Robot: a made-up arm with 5 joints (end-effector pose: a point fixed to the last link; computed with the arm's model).
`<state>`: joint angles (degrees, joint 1 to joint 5).
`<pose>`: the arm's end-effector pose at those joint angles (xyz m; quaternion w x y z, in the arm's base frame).
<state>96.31 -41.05 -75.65 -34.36 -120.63</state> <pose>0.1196 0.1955 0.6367 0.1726 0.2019 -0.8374 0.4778</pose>
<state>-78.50 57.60 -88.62 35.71 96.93</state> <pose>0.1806 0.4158 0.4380 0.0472 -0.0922 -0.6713 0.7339</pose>
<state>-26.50 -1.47 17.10 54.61 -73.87</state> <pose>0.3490 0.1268 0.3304 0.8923 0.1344 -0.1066 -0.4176</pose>
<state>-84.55 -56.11 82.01 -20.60 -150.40</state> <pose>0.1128 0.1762 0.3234 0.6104 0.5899 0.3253 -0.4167</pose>
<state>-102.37 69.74 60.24 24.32 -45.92</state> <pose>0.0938 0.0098 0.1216 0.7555 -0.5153 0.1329 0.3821</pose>
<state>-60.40 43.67 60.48 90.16 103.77</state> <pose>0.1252 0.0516 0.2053 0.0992 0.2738 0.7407 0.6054</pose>
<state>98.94 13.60 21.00 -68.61 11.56</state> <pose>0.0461 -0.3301 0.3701 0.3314 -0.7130 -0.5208 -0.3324</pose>
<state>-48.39 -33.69 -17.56 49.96 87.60</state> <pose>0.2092 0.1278 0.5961 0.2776 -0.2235 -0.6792 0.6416</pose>
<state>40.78 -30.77 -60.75 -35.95 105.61</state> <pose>0.0450 0.0462 0.6941 0.2753 0.8996 0.2958 0.1655</pose>
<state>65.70 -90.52 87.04 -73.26 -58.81</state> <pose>0.1333 -0.0780 0.4172 0.0512 -0.0355 -0.9927 -0.1035</pose>
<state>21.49 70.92 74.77 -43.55 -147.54</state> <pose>0.1213 -0.0085 0.1151 0.0709 -0.0954 0.0457 -0.9919</pose>
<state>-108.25 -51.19 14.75 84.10 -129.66</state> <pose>0.0529 0.1307 0.4810 0.9118 0.3116 0.1825 -0.1955</pose>
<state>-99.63 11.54 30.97 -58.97 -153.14</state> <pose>0.0420 0.3181 0.3307 0.5278 0.6331 0.4907 -0.2824</pose>
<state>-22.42 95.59 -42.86 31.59 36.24</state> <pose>0.3894 0.1217 0.0107 0.8824 -0.0048 -0.0493 0.4679</pose>
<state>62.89 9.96 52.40 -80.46 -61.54</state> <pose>0.2196 -0.2373 0.2923 0.2609 0.0102 -0.8095 -0.5259</pose>
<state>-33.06 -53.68 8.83 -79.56 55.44</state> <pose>0.1136 0.0120 0.6147 0.2168 0.1625 0.9413 0.2012</pose>
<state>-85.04 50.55 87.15 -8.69 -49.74</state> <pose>0.0957 -0.0034 0.1650 0.9049 -0.3113 0.1208 0.2639</pose>
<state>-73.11 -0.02 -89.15 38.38 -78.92</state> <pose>0.1301 0.1124 0.6952 0.3346 0.9194 -0.2053 -0.0252</pose>
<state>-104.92 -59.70 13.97 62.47 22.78</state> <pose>0.0651 0.1157 0.5217 0.3711 0.4028 -0.4401 0.7115</pose>
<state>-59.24 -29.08 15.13 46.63 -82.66</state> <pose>0.2192 0.2072 0.4567 0.8546 0.4570 -0.1455 -0.1990</pose>
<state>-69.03 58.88 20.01 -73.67 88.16</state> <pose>0.2063 0.2881 0.1419 0.1636 -0.0958 -0.6673 0.7202</pose>
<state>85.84 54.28 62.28 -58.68 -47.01</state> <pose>0.1086 -0.1451 0.1096 0.3628 -0.0856 -0.2631 -0.8899</pose>
